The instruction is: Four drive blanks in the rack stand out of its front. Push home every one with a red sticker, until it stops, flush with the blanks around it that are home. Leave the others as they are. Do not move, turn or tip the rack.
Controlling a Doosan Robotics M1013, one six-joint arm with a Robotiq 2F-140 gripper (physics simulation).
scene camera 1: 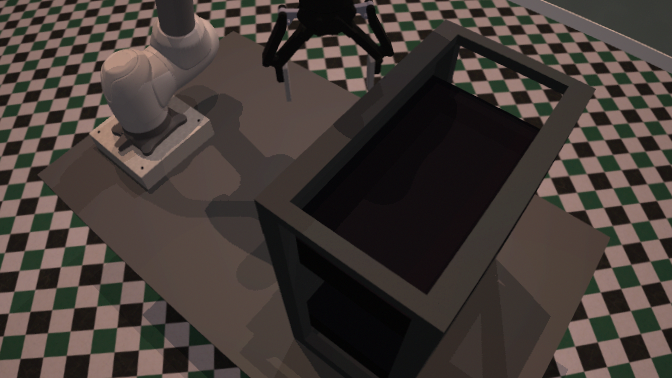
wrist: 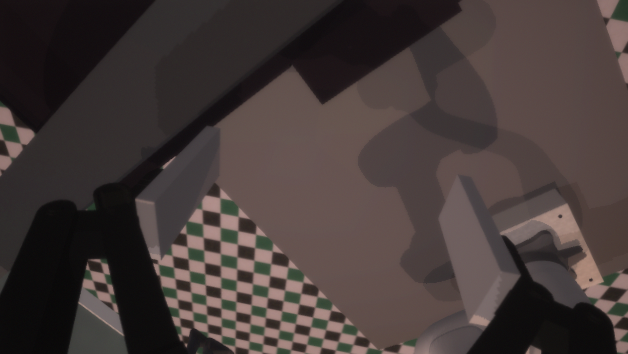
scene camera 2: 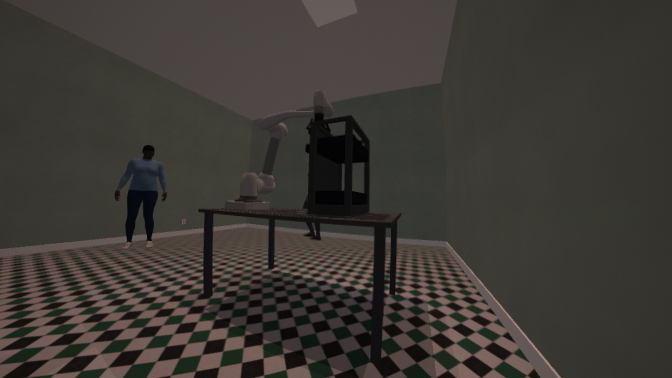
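I see my gripper, which is visible in the wrist view too, and a dark rack.
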